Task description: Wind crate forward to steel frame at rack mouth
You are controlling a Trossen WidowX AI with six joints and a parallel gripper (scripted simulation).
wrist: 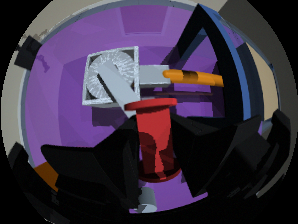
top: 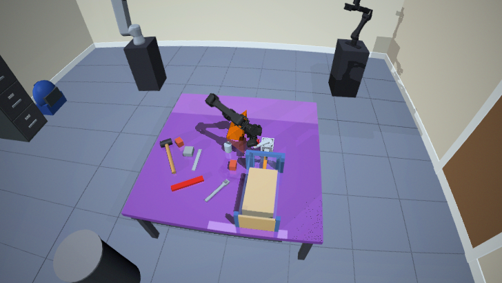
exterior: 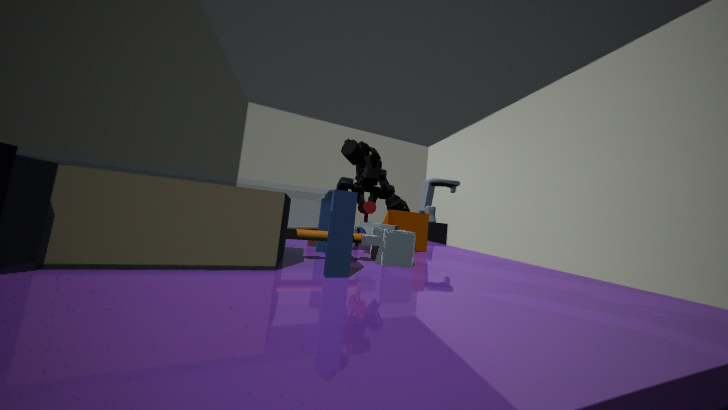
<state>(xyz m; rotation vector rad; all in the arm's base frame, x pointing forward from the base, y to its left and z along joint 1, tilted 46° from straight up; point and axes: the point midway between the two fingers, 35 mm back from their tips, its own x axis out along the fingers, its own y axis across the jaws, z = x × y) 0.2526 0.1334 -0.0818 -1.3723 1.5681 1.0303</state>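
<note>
Right now the winch handle is 30 mm below my gripper tip, 20 mm to the left of it and 20 mm behind it. The rest, counted from my gripper tip: grey bar 440 mm to the right, 130 mm below, 70 mm ahead; then grey winch 100 mm below, 70 mm behind, 60 mm to the left; then red knob 20 mm to the right.
</note>
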